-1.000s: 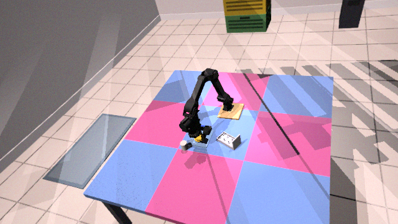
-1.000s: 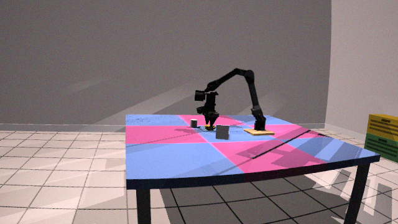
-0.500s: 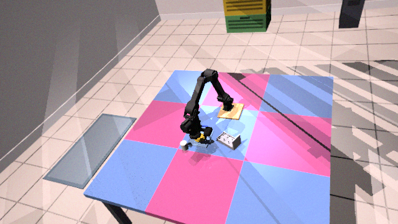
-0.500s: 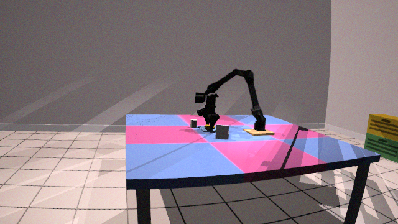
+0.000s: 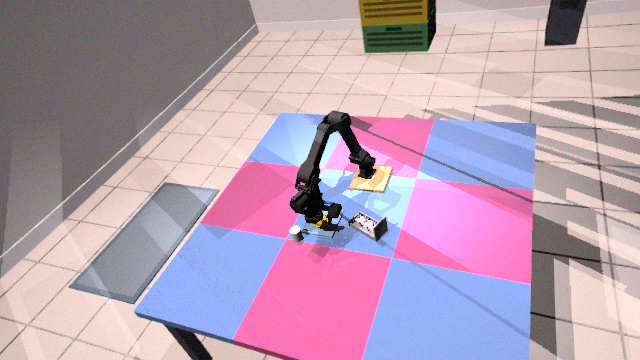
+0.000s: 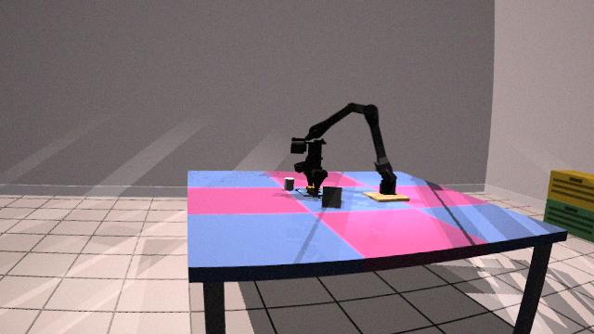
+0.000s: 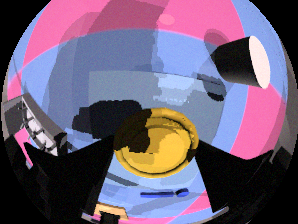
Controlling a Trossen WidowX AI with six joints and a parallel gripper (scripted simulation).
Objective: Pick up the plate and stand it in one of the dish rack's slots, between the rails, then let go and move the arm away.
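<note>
The pale blue mat is 2 cm behind my gripper tip and 1 cm below it. From my gripper tip the other things lie so: cup: 10 cm ahead, 6 cm to the right, 1 cm above; then blue utensil: 11 cm behind, 6 cm to the right, 1 cm below; then yellow plate: 1 cm above.
</note>
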